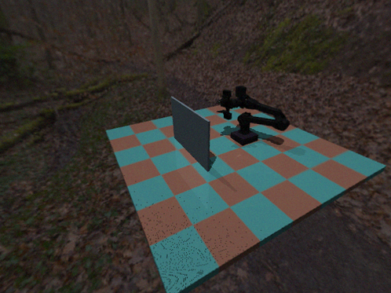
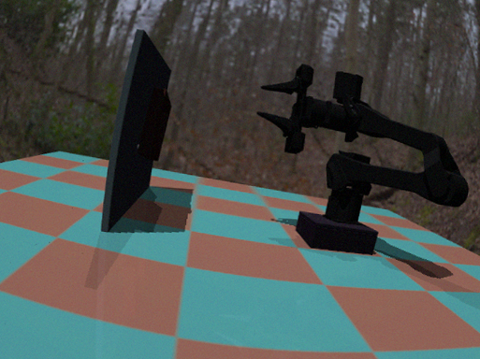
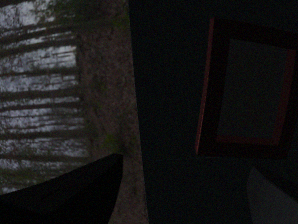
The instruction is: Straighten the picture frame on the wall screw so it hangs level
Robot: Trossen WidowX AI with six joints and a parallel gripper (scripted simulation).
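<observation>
Now: gripper tip 20 cm short of the dark red picture frame, 2 cm to the left of it and 9 cm above it. Round my gripper tip: grey wall panel 21 cm ahead, 1 cm to the right, 10 cm below.
</observation>
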